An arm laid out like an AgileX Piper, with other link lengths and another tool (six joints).
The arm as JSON. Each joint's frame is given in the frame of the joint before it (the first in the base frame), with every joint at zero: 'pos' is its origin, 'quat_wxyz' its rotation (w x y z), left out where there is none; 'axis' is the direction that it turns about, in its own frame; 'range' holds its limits. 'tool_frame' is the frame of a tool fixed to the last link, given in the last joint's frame.
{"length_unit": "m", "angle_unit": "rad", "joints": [
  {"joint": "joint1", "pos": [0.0, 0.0, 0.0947], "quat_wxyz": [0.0, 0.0, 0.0, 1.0], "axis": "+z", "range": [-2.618, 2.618]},
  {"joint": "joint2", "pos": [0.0, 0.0, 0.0], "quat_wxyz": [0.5, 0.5, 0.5, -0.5], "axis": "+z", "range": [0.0, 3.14]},
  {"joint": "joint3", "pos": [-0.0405, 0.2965, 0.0], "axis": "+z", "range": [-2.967, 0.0]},
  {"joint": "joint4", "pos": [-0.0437, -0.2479, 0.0], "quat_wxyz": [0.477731, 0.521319, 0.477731, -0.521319], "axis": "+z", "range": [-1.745, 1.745]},
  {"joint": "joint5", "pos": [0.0, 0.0, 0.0], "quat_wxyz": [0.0, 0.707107, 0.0, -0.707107], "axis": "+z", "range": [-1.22, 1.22]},
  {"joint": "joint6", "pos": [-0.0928, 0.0, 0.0], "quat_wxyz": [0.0, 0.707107, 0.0, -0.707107], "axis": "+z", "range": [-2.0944, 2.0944]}
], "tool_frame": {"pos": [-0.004, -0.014, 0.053], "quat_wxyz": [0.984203, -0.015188, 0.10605, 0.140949]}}
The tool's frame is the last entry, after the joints.
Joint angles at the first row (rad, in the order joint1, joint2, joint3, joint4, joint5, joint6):
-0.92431 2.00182 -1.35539 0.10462 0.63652 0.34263
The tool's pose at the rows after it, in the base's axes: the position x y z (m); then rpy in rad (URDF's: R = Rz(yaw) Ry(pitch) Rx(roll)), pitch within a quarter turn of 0, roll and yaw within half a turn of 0:
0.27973 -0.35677 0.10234 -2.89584 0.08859 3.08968
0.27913 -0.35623 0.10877 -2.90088 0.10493 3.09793
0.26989 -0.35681 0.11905 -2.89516 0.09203 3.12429
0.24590 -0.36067 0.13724 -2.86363 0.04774 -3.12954
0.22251 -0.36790 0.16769 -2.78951 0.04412 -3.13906
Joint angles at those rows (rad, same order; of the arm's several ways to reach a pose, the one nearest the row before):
-0.92551 2.00496 -1.35743 0.12622 0.63165 0.30933
-0.93277 1.99157 -1.36039 0.15865 0.64449 0.27526
-0.95320 1.96348 -1.36019 0.15885 0.68059 0.23039
-0.99803 1.90755 -1.35078 0.11353 0.73070 0.18231
-1.04637 1.83302 -1.34853 0.07635 0.74272 0.16189

